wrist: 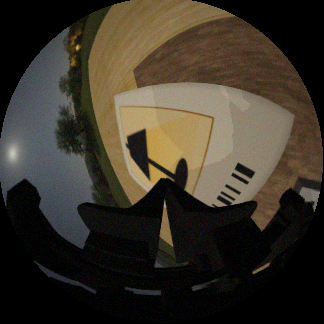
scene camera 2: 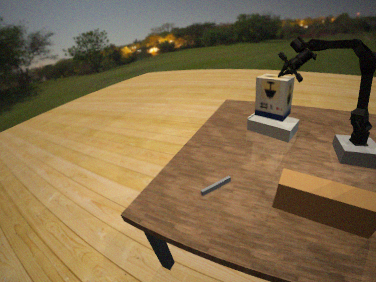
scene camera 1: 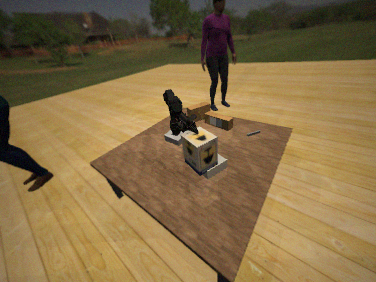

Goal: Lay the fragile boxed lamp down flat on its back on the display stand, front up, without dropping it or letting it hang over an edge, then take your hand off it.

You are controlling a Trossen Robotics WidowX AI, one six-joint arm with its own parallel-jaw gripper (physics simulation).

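Places are measured from the arm's base along level axes (x ahead, y left, z up), in centimetres.
Pixels of known places: gripper, fingertip midpoint: (wrist: 164, 181) (scene camera 2: 277, 76) (scene camera 1: 198, 133); arm's base, link origin: (scene camera 2: 358, 142) (scene camera 1: 176, 133).
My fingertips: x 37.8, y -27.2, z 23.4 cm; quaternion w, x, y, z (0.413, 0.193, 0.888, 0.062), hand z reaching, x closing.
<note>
Ahead of a thing's pixels: the offset from my fingertips to its top centre. Level surfaces: height alone.
The boxed lamp (scene camera 1: 200, 151) (scene camera 2: 273, 98) (wrist: 242, 137) stands upright, white with yellow panels and a dark blue bottom band. It rests on the low white display stand (scene camera 1: 217, 167) (scene camera 2: 272, 128); in scene camera 1 the box hides much of the stand. A lamp picture and a barcode show on its top face in the wrist view. My gripper (scene camera 1: 196, 132) (scene camera 2: 280, 75) (wrist: 164, 181) is shut and empty, its tips pointing down at the box's top. Whether the tips touch the top face, I cannot tell.
The arm's white base (scene camera 1: 173, 137) (scene camera 2: 352, 152) stands on the brown table @(dz -30.0 cm) (scene camera 1: 150, 165) (scene camera 2: 240, 155). A long cardboard-brown block @(dx -9.5, dy +64.2, dz -19.0 cm) (scene camera 2: 322, 202) and a grey bar @(dx +26.4, dy +57.1, dz -27.8 cm) (scene camera 1: 253, 133) (scene camera 2: 216, 185) lie there too. Two brown blocks show in scene camera 1, and two people stand off the table.
</note>
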